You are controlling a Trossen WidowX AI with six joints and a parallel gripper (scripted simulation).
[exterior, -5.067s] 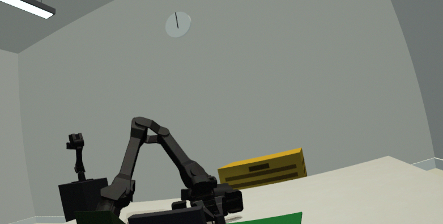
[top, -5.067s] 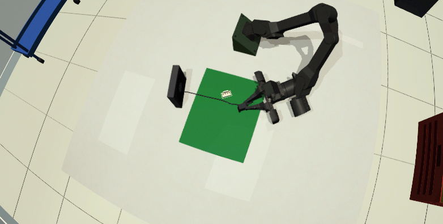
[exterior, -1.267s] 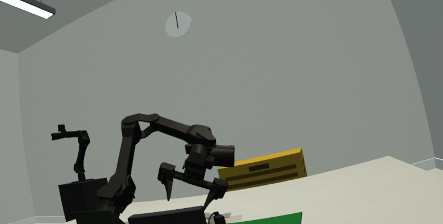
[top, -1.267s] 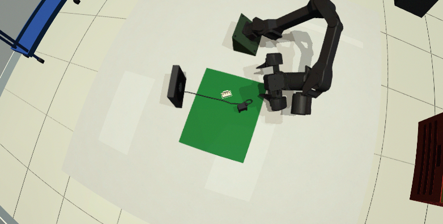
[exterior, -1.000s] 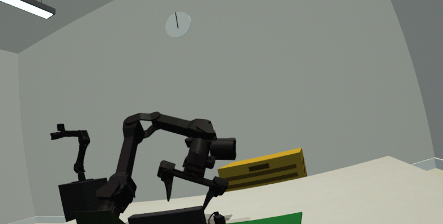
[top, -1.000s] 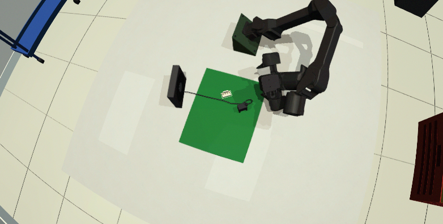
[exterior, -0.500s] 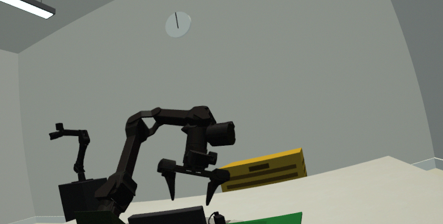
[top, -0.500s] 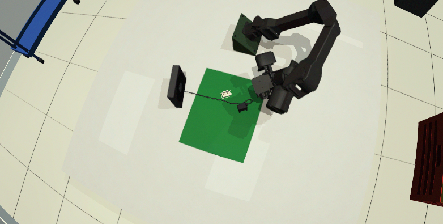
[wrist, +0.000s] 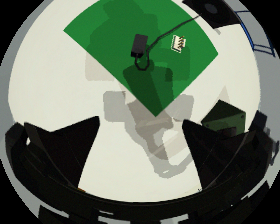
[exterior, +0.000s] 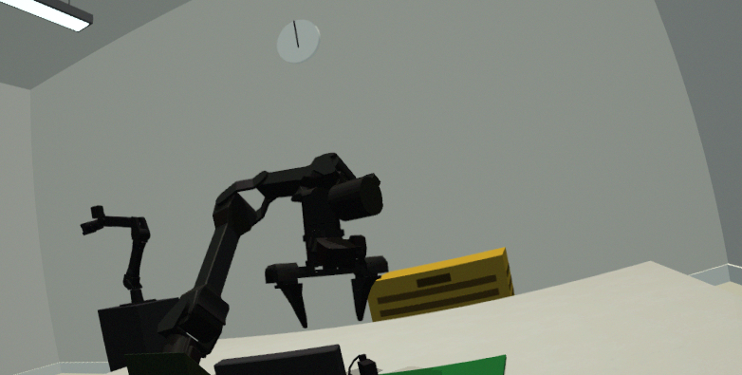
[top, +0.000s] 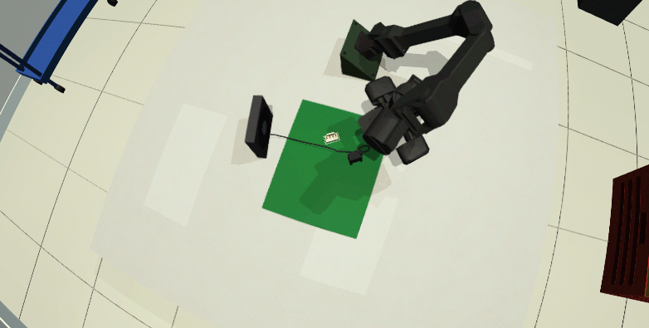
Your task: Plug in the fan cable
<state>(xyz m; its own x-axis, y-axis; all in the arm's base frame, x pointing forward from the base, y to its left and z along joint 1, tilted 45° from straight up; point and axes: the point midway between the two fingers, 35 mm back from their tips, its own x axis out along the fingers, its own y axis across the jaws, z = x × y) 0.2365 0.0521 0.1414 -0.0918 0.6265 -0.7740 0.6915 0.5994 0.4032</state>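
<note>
Right now the black plug is 70 mm ahead of my gripper tip, 70 mm to the right of it and 70 mm below it. Round my gripper tip: black fan (80 mm ahead, 290 mm to the right, 30 mm below); green board (100 mm ahead, 120 mm to the right, 110 mm below); four-pin fan header (30 mm ahead, 140 mm to the right, 90 mm below).
</note>
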